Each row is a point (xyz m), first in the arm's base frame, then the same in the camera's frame.
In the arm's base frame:
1: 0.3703 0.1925 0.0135
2: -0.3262 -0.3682 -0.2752
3: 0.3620 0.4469 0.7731
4: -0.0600 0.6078 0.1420
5: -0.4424 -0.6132 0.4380
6: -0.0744 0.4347 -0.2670
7: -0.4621 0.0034 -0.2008
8: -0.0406 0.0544 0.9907
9: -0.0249 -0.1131 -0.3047
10: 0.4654 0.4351 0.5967
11: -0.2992 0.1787 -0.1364
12: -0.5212 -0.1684 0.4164
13: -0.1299 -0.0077 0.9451
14: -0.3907 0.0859 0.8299
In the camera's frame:
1: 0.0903 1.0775 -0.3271
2: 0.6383 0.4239 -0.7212
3: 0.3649 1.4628 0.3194
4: 0.1117 0.7419 0.1838
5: 1.2637 0.7635 -0.4462
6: -0.0033 0.5240 -0.1860
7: 0.5088 0.3040 -0.3594
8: 0.9461 1.3105 0.2697
9: 0.3047 0.6182 -0.6334
10: 0.2194 1.4496 0.1758
11: 0.3503 0.4490 -0.2359
12: 1.0032 0.6262 -0.1030
13: 1.0051 1.2205 0.2214
14: 1.0098 0.9302 0.2972

